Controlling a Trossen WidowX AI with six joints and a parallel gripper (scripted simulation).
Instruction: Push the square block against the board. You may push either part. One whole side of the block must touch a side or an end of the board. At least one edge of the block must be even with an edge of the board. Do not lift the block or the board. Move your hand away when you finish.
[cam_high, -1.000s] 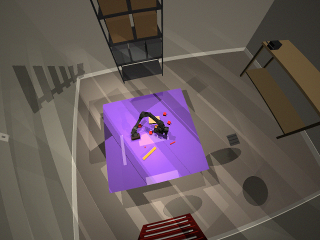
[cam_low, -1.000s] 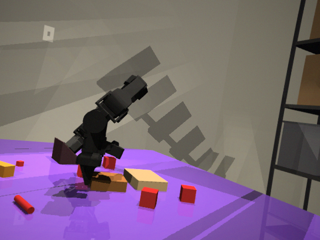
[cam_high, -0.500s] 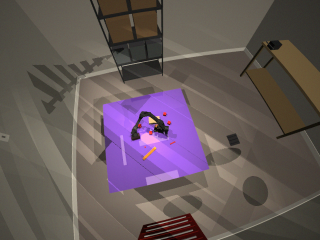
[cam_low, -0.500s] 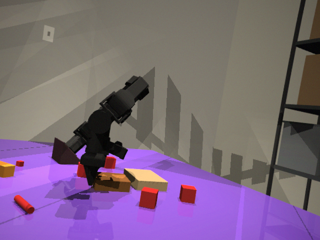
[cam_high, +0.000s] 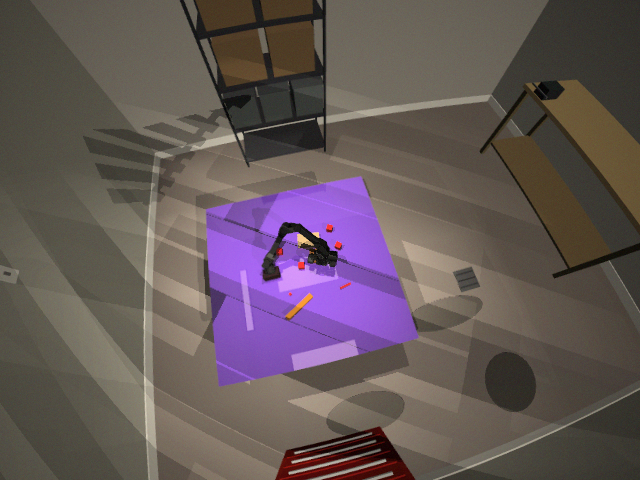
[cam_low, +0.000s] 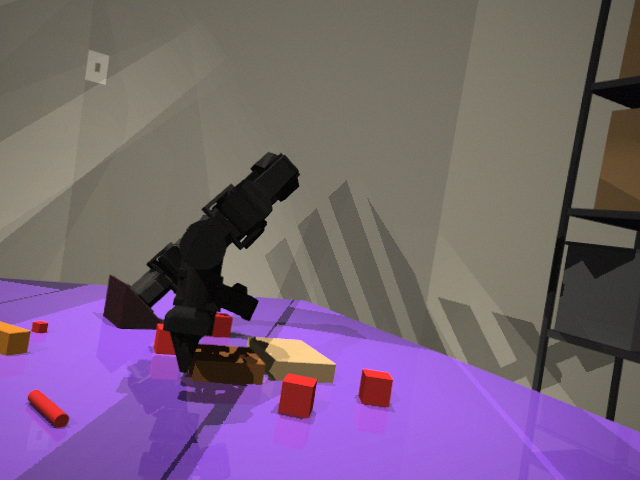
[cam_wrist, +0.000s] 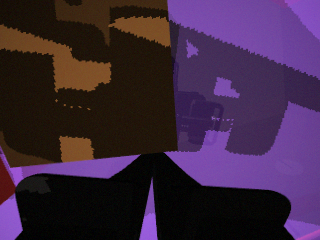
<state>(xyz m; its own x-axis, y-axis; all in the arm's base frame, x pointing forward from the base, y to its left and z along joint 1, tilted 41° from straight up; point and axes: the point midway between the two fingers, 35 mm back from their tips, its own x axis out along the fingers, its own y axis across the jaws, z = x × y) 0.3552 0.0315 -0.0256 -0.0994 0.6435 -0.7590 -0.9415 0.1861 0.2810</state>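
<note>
Now: gripper tip 70 mm to the right of the square block, 30 mm past it and 10 mm below it. From my gripper tip the other things lie so: long orange bar (270 mm to the right, 190 mm behind, 10 mm above); tan board (190 mm to the left, 70 mm behind, 10 mm above).
</note>
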